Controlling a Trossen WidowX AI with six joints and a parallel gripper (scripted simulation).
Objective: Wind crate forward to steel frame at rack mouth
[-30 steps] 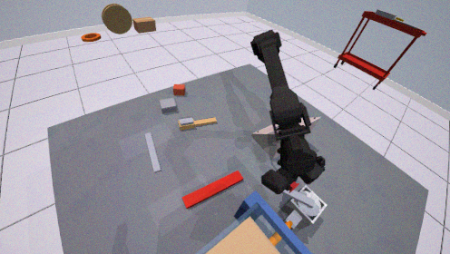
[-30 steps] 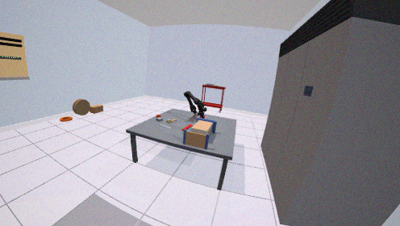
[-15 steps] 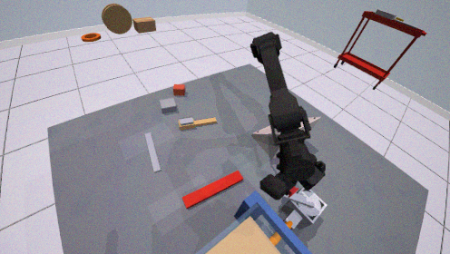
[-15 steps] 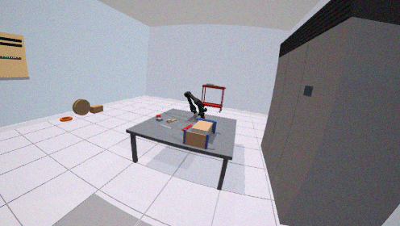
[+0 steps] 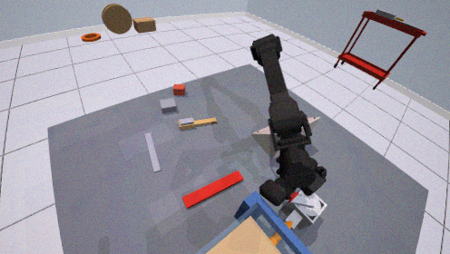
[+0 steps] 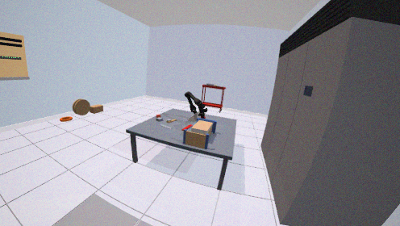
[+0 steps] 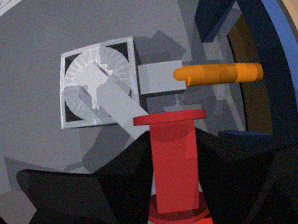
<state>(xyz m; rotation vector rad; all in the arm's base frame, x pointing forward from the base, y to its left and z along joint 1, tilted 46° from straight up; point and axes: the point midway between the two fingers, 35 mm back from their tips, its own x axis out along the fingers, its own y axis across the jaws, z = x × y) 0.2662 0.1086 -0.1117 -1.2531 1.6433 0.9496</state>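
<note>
Right now my gripper tip is 3 cm above the winch handle, 2 cm past it and 1 cm to the right of it. Also, from my gripper tip: red knob 2 cm to the right; then hand winch 10 cm below, 8 cm behind, 6 cm to the left; then blue frame 10 cm ahead, 5 cm to the left, 3 cm below.
</note>
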